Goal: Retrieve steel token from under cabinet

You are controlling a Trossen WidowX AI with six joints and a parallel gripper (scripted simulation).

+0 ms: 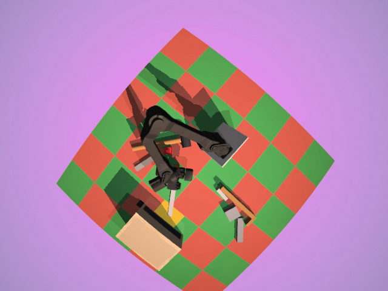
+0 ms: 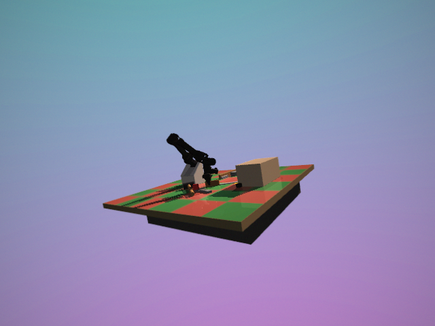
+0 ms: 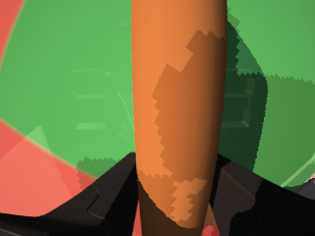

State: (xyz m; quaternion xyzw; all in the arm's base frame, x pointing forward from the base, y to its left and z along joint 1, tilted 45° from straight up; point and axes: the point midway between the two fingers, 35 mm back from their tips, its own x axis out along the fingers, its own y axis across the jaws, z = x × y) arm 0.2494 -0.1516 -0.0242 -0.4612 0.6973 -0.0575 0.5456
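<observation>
Right now the pale bar is 28 cm to the left of my gripper tip and 8 cm behind it. Round my gripper tip: grey t-shaped tool: 14 cm to the right, 6 cm ahead; grey token: 36 cm ahead, 18 cm to the left, 1 cm below; red cube: 11 cm to the right, 5 cm behind, 1 cm above.
</observation>
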